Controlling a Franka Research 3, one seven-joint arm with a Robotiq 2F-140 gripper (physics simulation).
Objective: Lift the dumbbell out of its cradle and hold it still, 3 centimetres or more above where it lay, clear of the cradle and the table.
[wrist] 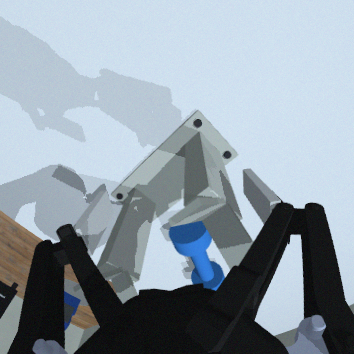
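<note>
The blue dumbbell [202,262] shows below the image centre, its nearer-to-centre end against the grey cradle's V-shaped plate in the picture and its other end partly hidden by the black gripper body. The grey cradle [212,140] has a flat base plate with dark holes and two angled arms. The dumbbell shows between these arms; whether it touches the cradle cannot be told. My gripper [174,191] is open and empty, with its grey fingertips wide apart on either side of the cradle arms and the dumbbell.
The cradle stands on a pale white surface [275,75] with grey shadows at the left. A brown wooden strip [17,250] runs along the lower left. A dark blue object [72,301] shows partly behind the left finger linkage.
</note>
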